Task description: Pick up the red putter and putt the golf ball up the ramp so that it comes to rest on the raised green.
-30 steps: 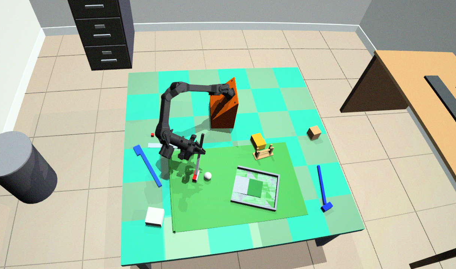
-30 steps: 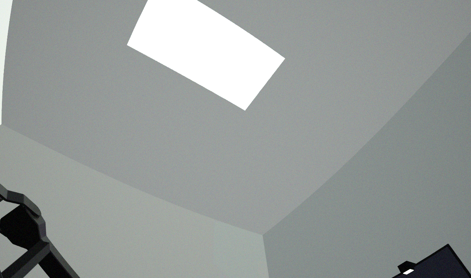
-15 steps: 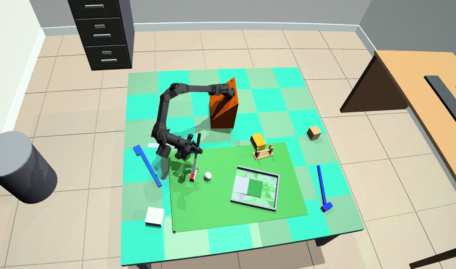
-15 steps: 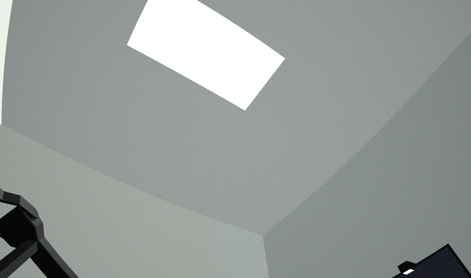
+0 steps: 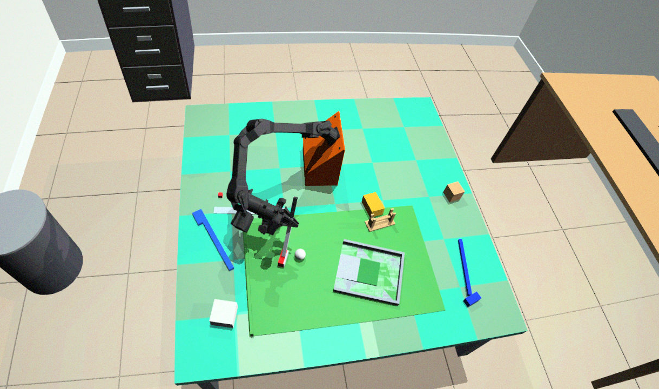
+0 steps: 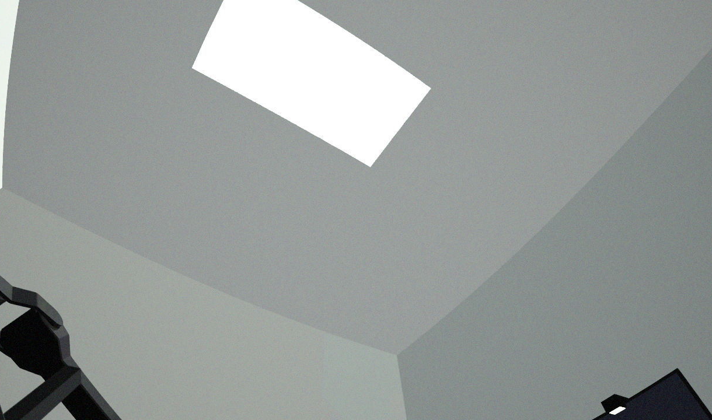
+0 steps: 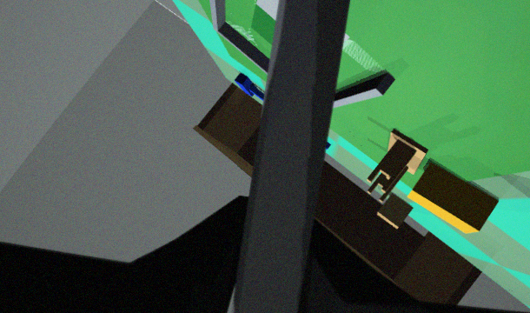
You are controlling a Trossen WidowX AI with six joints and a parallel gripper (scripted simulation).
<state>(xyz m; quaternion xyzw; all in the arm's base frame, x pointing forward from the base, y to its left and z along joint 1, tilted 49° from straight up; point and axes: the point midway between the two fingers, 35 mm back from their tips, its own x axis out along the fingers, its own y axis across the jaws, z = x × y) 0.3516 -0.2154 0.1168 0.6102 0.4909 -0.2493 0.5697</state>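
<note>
Now: the red putter 4 cm below my gripper tip, 3 cm to the right of it and 1 cm ahead of it. From my gripper tip the other things lie so: white strip (18 cm behind, 16 cm to the right, 16 cm below); white golf ball (13 cm below, 5 cm ahead); green mat (16 cm to the left, 16 cm below, 10 cm ahead).
</note>
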